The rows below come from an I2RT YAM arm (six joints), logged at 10 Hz.
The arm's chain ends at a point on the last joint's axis. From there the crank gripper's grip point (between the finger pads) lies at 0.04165 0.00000 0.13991 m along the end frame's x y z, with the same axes.
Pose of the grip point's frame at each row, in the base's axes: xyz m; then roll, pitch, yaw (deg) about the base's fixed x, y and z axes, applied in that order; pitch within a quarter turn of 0, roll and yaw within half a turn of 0:
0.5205 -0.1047 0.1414 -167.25 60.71 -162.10
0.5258 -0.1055 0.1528 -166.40 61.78 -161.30
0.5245 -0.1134 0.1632 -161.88 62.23 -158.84
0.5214 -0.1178 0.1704 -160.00 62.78 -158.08
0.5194 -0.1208 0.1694 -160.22 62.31 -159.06
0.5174 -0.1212 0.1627 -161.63 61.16 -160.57
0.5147 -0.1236 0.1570 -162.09 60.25 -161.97
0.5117 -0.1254 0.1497 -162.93 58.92 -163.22
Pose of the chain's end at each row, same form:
0.4171 -0.1056 0.2445 -167.25 60.71 -162.10
0.4204 -0.1064 0.2538 -166.40 61.78 -161.30
0.4172 -0.1083 0.2620 -161.88 62.23 -158.84
0.4127 -0.1099 0.2676 -160.00 62.78 -158.08
0.4117 -0.1113 0.2675 -160.22 62.31 -159.06
0.4120 -0.1116 0.2632 -161.63 61.16 -160.57
0.4111 -0.1121 0.2592 -162.09 60.25 -161.97
0.4108 -0.1129 0.2544 -162.93 58.92 -163.22

